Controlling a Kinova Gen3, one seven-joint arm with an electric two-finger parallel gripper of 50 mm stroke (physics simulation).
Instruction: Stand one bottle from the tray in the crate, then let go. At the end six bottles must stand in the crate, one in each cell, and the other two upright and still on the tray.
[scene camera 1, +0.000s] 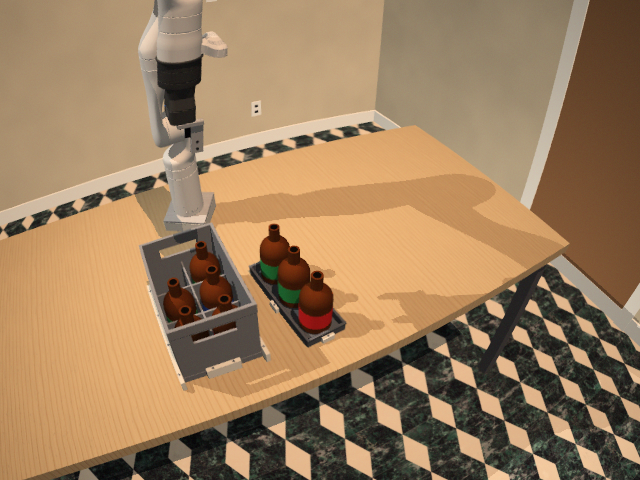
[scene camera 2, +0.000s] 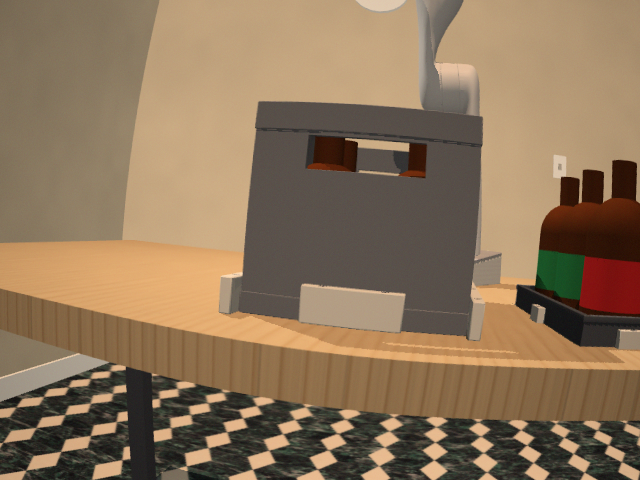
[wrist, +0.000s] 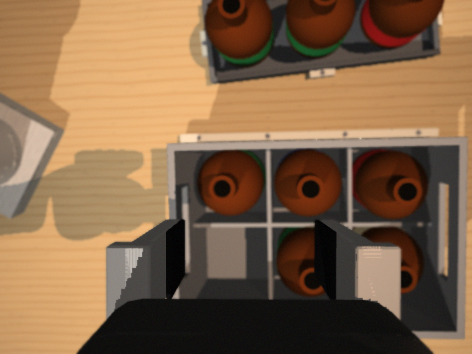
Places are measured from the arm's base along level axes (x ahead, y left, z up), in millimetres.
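Pixels of known places: gripper, between the fingertips: (scene camera 1: 193, 143) (wrist: 249, 247); arm's base, origin of its link: (scene camera 1: 188, 206).
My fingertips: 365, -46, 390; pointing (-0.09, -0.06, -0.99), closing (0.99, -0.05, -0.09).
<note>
Ahead of a thing's pixels: the offset from my fingertips to its top centre, as dx, dy, dz. "spot": to the spot under its first point.
The grey crate {+37, -53, -263} (scene camera 1: 222, 351) (scene camera 2: 361, 232) (wrist: 462, 225) holds several brown bottles upright, one per occupied cell. One empty cell {spot: -67, -102, -430} (wrist: 227, 252) shows at the lower left in the wrist view, in the row farther from the tray and at the robot-base end. The dark tray {+60, +176, -413} (scene camera 1: 309, 339) (scene camera 2: 568, 322) (wrist: 265, 74) holds three upright bottles: a red-labelled bottle {+148, +182, -278} (scene camera 1: 315, 310) (scene camera 2: 612, 284) (wrist: 400, 15) and two green-labelled ones. My gripper (scene camera 1: 192, 142) (wrist: 249, 247) is open and empty, high above the bottles. In the wrist view its right finger partly hides a crate bottle.
The robot base (scene camera 1: 188, 214) (wrist: 25, 165) stands behind the crate. Pale blocks {+180, -57, -408} (scene camera 1: 223, 367) (scene camera 2: 351, 308) sit against the crate's foot. The crate walls rise around the bottles, and the tray stands beside the crate across a gap. The table's front edge (scene camera 2: 387, 382) is near both.
</note>
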